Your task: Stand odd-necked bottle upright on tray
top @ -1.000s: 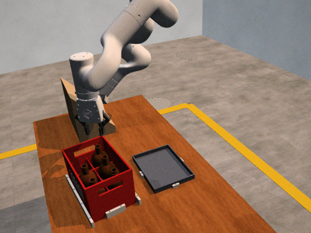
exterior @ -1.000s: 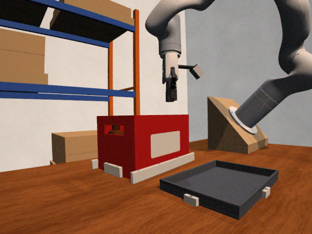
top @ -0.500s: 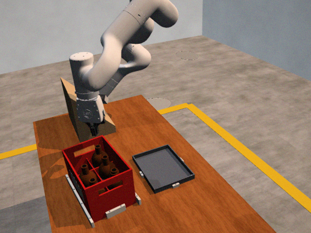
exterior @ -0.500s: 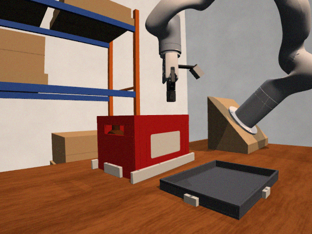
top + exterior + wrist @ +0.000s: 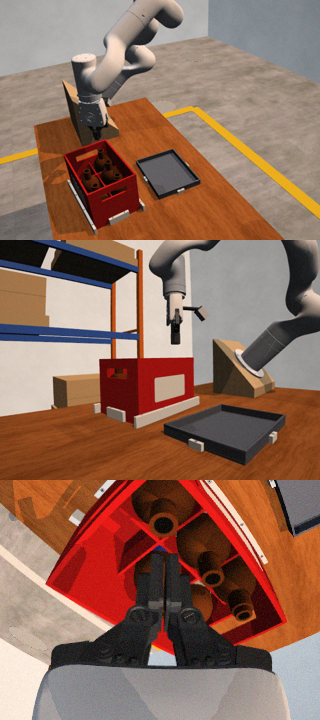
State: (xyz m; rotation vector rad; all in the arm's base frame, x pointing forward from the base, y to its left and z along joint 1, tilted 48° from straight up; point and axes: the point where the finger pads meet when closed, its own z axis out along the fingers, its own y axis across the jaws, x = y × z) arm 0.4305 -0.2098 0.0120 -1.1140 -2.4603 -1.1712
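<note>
Right now the brown bottle is 18 cm ahead of my hand, 10 cm to the right of it and 16 cm below it. Also, from my hand: red crate: 9 cm ahead, 5 cm to the right, 16 cm below; then dark grey tray: 11 cm ahead, 24 cm to the left, 23 cm below.
</note>
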